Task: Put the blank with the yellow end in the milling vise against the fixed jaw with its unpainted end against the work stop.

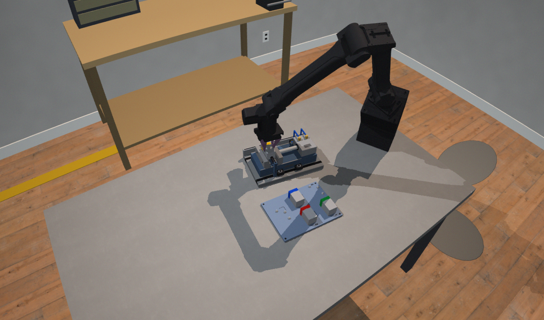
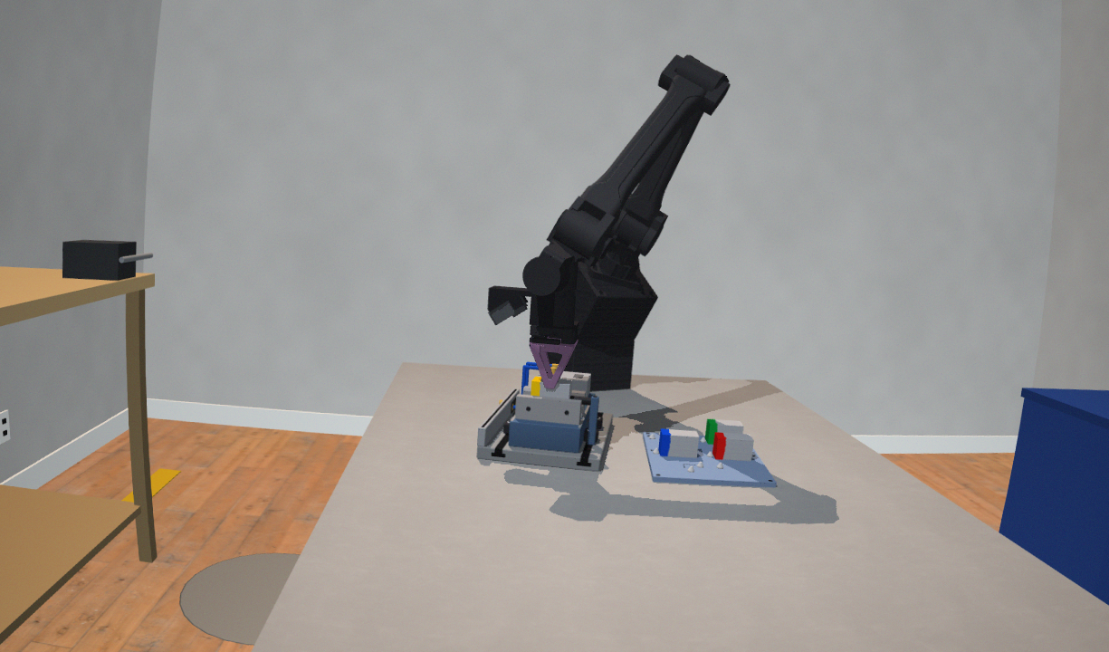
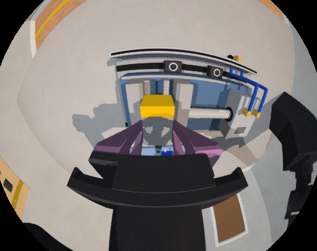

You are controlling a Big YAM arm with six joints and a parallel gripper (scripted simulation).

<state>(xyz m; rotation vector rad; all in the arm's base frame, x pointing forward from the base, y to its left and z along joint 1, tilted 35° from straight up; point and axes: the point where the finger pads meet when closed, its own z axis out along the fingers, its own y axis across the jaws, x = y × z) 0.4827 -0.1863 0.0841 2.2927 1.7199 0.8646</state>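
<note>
The yellow-ended blank lies 20 mm below my hand. Round my hand: blue plate: 260 mm to the left, 110 mm below, 20 mm ahead; blue-ended blank: 210 mm to the left, 90 mm below, 10 mm ahead; red-ended blank: 300 mm to the left, 90 mm below, 30 mm ahead.
</note>
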